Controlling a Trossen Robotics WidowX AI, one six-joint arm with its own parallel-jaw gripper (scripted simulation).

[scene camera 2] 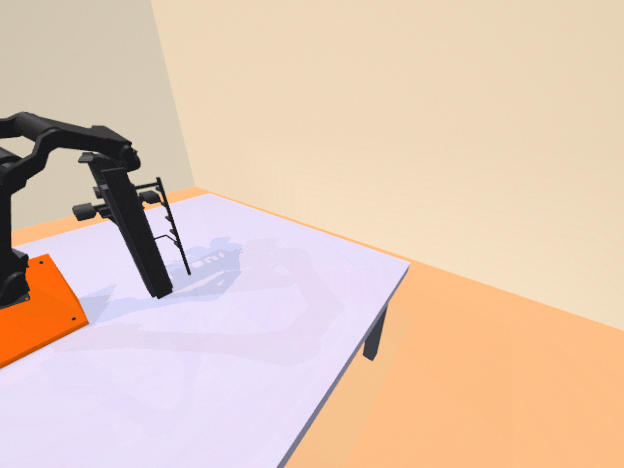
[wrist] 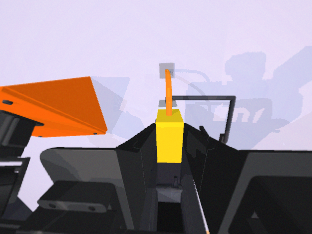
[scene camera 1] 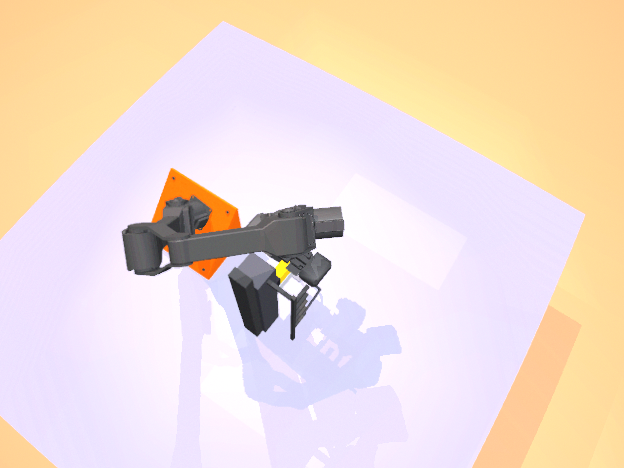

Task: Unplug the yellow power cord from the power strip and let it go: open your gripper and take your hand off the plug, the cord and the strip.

I see my gripper (scene camera 1: 286, 264) and a yellow plug (wrist: 169, 129).
My gripper is seen too in scene camera 2 (scene camera 2: 131, 232) and in the wrist view (wrist: 169, 127).
